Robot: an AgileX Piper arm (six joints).
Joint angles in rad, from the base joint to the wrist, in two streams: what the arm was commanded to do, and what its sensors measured. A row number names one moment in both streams.
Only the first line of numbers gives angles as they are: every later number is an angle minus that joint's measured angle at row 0.
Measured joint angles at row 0:
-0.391, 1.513, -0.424, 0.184, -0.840, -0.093
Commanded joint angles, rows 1 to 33:
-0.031, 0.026, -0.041, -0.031, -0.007, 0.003
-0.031, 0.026, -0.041, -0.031, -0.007, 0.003
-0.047, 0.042, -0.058, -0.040, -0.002, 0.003
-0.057, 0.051, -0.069, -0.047, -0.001, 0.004
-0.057, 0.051, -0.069, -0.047, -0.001, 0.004
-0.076, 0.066, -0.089, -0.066, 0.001, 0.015
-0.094, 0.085, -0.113, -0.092, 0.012, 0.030
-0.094, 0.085, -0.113, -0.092, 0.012, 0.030
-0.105, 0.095, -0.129, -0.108, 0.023, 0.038
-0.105, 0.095, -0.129, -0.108, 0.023, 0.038
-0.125, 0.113, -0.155, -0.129, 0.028, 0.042
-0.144, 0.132, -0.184, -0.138, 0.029, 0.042
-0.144, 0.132, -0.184, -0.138, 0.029, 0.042
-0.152, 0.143, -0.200, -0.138, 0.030, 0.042
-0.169, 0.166, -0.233, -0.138, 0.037, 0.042
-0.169, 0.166, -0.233, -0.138, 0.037, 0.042
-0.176, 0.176, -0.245, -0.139, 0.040, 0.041
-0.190, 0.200, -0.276, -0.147, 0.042, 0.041
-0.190, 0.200, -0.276, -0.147, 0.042, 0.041
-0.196, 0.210, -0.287, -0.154, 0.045, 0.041
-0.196, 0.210, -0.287, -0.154, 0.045, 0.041
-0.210, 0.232, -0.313, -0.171, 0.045, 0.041
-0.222, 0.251, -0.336, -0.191, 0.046, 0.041
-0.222, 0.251, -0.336, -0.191, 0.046, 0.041
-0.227, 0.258, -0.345, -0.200, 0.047, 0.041
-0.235, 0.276, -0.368, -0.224, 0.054, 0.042
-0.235, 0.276, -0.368, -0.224, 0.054, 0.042
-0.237, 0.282, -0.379, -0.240, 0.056, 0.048
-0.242, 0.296, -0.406, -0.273, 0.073, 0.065
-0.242, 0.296, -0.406, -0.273, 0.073, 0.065
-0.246, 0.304, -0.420, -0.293, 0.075, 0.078
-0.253, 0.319, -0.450, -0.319, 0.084, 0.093
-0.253, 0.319, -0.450, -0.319, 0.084, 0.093
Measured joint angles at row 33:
-0.239, 0.305, -0.411, -0.267, 0.069, 0.072
